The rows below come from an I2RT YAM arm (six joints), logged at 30 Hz.
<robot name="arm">
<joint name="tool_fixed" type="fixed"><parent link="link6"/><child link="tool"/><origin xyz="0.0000 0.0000 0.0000" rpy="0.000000 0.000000 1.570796"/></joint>
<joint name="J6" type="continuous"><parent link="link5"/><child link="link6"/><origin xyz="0.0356 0.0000 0.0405" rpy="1.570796 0.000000 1.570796"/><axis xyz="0 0 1"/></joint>
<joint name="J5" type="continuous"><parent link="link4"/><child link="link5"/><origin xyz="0.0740 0.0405 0.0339" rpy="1.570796 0.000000 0.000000"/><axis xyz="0 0 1"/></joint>
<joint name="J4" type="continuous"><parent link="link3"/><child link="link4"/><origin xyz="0.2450 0.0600 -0.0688"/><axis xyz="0 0 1"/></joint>
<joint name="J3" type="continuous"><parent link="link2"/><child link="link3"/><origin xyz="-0.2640 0.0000 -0.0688" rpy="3.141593 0.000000 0.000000"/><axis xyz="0 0 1"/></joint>
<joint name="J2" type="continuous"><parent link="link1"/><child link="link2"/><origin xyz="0.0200 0.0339 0.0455" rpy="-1.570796 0.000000 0.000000"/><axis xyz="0 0 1"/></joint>
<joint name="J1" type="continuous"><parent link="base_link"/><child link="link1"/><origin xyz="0.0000 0.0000 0.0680"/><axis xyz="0 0 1"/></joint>
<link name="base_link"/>
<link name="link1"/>
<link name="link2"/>
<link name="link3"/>
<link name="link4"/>
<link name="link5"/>
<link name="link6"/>
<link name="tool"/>
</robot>
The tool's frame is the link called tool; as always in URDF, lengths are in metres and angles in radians. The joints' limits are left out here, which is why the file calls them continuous.
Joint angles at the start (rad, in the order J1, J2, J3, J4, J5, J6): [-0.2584 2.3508 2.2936 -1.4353 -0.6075 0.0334]
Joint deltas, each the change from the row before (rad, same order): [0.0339 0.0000 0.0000 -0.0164 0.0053 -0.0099]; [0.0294 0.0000 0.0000 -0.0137 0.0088 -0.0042]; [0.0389 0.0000 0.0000 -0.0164 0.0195 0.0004]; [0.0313 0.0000 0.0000 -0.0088 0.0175 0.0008]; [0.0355 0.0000 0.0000 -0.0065 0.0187 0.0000]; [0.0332 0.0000 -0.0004 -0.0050 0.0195 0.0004]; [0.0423 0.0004 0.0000 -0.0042 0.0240 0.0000]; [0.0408 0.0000 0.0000 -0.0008 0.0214 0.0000]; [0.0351 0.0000 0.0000 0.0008 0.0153 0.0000]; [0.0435 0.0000 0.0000 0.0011 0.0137 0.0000]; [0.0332 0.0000 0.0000 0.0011 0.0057 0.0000]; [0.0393 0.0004 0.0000 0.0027 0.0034 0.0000]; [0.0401 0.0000 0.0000 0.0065 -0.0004 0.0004]
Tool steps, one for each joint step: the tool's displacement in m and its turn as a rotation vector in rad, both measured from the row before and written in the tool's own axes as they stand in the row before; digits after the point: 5 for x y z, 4 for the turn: [0.00306 0.01256 0.00882 0.0039 0.0326 -0.0284]; [0.00245 0.01077 0.00758 0.0078 0.0277 -0.0208]; [0.00307 0.01401 0.00987 0.0186 0.0347 -0.0230]; [0.00195 0.01134 0.00771 0.0171 0.0238 -0.0209]; [0.00188 0.01303 0.00850 0.0185 0.0236 -0.0269]; [0.00164 0.01219 0.00779 0.0195 0.0210 -0.0256]; [0.00184 0.01571 0.00964 0.0241 0.0240 -0.0348]; [0.00145 0.01552 0.00877 0.0216 0.0192 -0.0358]; [0.00103 0.01363 0.00725 0.0154 0.0147 -0.0317]; [0.00134 0.01721 0.00872 0.0138 0.0177 -0.0396]; [0.00092 0.01341 0.00647 0.0057 0.0131 -0.0305]; [0.00094 0.01597 0.00773 0.0033 0.0145 -0.0366]; [0.00062 0.01657 0.00768 -0.0007 0.0110 -0.0387]
